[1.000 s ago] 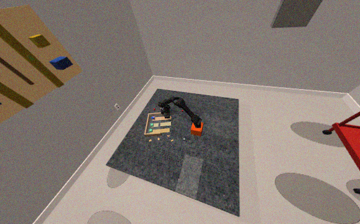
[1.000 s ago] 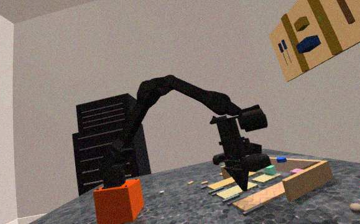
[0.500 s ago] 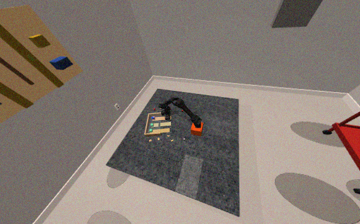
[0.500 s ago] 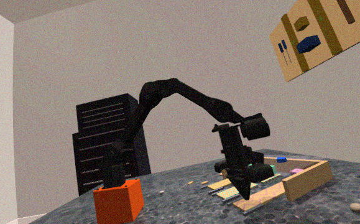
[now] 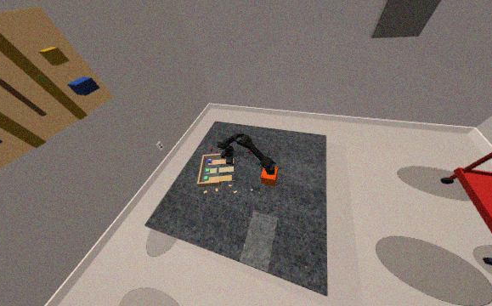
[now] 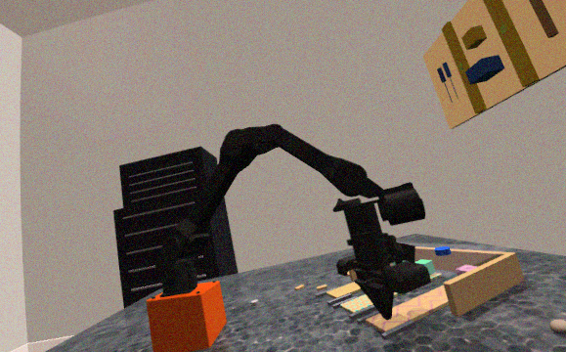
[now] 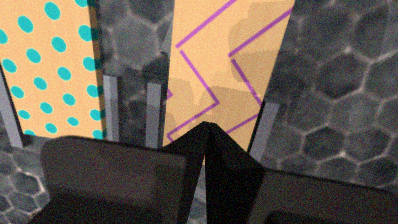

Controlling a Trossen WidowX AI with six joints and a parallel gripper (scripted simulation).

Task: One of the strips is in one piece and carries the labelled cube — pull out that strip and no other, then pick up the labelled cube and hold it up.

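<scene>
Right now my gripper tip is 21 cm short of the pink labelled cube, 3 cm to the right of it and 1 cm below it. Round my gripper tip: blue disc: 19 cm ahead, 7 cm to the left, 6 cm above.
</scene>
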